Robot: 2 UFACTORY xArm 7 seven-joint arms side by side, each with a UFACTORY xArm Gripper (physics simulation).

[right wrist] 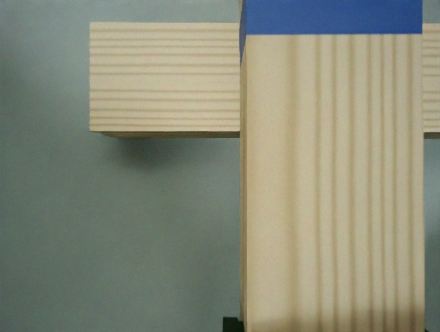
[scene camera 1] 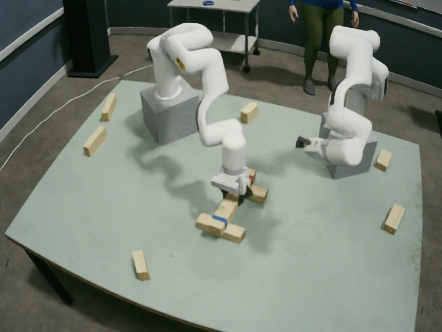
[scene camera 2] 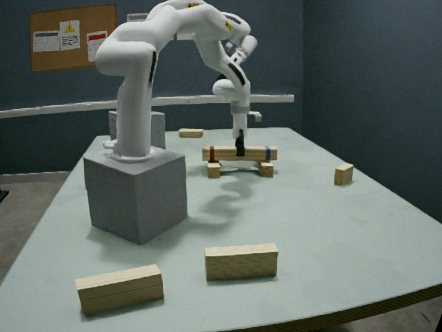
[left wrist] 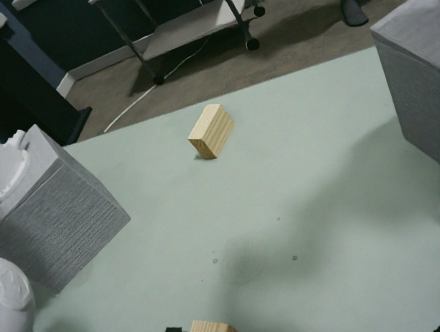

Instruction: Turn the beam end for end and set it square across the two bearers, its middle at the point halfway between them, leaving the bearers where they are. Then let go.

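Frame: origin at the left arm's base, x down, y left, z ahead, level; metres.
Seen in the pictures: left gripper, fingertip midpoint: (scene camera 1: 308, 149) (scene camera 2: 221, 77); right gripper, fingertip midpoint: (scene camera 1: 233, 201) (scene camera 2: 239, 154); right arm's base, link origin: (scene camera 1: 168, 92) (scene camera 2: 133, 155) (left wrist: 8, 178).
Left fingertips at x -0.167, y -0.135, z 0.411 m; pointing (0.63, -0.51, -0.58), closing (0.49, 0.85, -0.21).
Pixels of each thing's top centre, then the offset from my left fingertips to it.
- beam, top centre: (scene camera 1: 233, 195) (scene camera 2: 239, 147) dz +0.043, dx +0.270, dy -0.240 m
- far bearer, top centre: (scene camera 1: 245, 186) (scene camera 2: 213, 160) dz -0.065, dx +0.325, dy -0.233 m
The beam (scene camera 1: 229, 207) (scene camera 2: 225, 153) (right wrist: 330, 175) lies level across both bearers and looks to rest on them, roughly square to them. Its red-banded end is over the far bearer (scene camera 1: 258, 194) (scene camera 2: 213, 170), its blue-banded end over the near bearer (scene camera 1: 235, 233) (scene camera 2: 266, 169) (right wrist: 165, 77). Its ends reach slightly past both bearers. My right gripper (scene camera 1: 235, 196) (scene camera 2: 240, 145) (right wrist: 327, 327) points down, shut on the beam near its middle. My left gripper (scene camera 1: 301, 143) (left wrist: 305, 330) is open and empty, above the table away from the beam. A wooden end of the beam (left wrist: 212, 327) shows at the left wrist view's bottom edge.
Loose wooden blocks stand around: one behind (scene camera 1: 249, 112) (left wrist: 211, 131), two at the left (scene camera 1: 109, 107) (scene camera 1: 95, 141) (scene camera 2: 120, 290) (scene camera 2: 241, 262), one at the front left (scene camera 1: 141, 265) (scene camera 2: 343, 174), two at the right (scene camera 1: 383, 160) (scene camera 1: 394, 218). Grey pedestals (scene camera 1: 170, 116) (scene camera 2: 137, 195) carry the arms.
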